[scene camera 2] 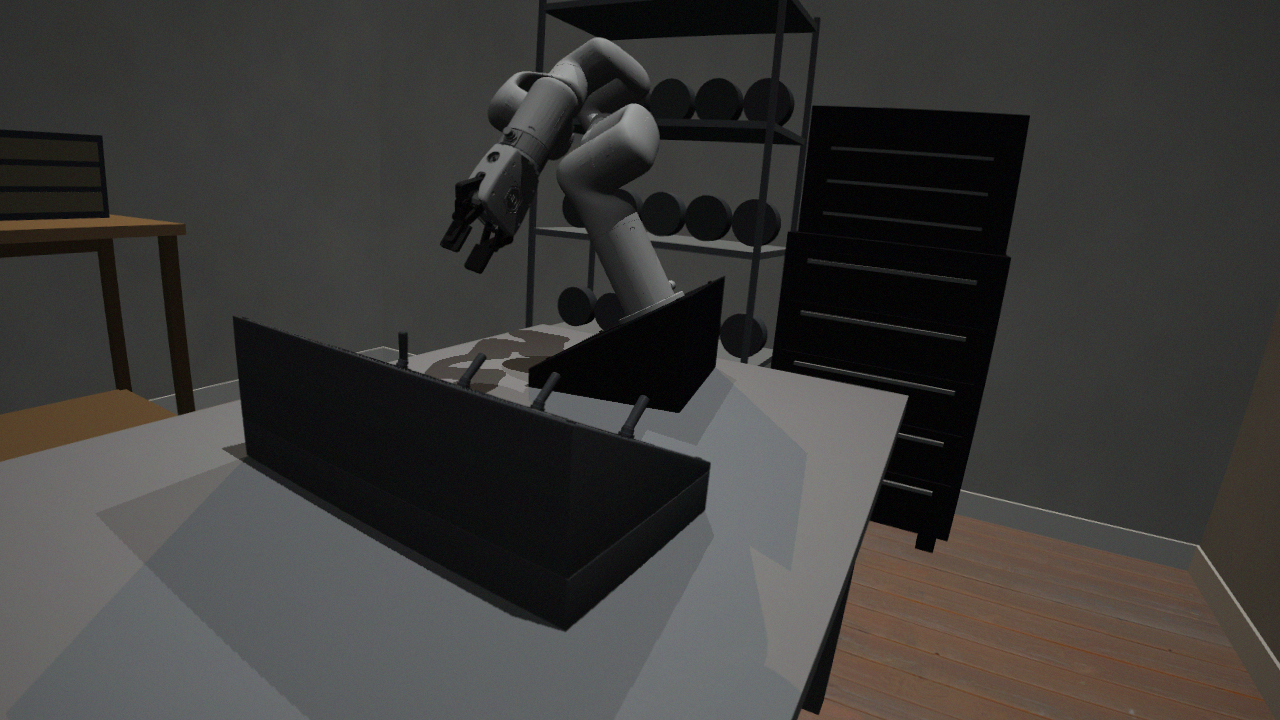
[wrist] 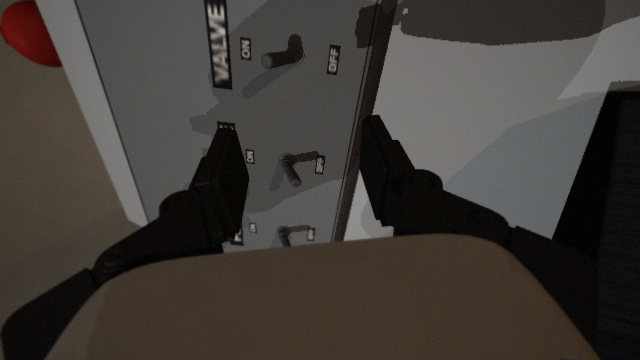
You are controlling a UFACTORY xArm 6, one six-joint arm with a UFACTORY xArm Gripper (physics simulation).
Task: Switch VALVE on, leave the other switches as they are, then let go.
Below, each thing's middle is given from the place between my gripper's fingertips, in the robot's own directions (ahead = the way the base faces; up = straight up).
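There is the grey switch panel (scene camera 2: pixel 551 514), and my gripper is 15 cm to the right of it and 18 cm short of it. The gripper is also 15 cm above the panel.
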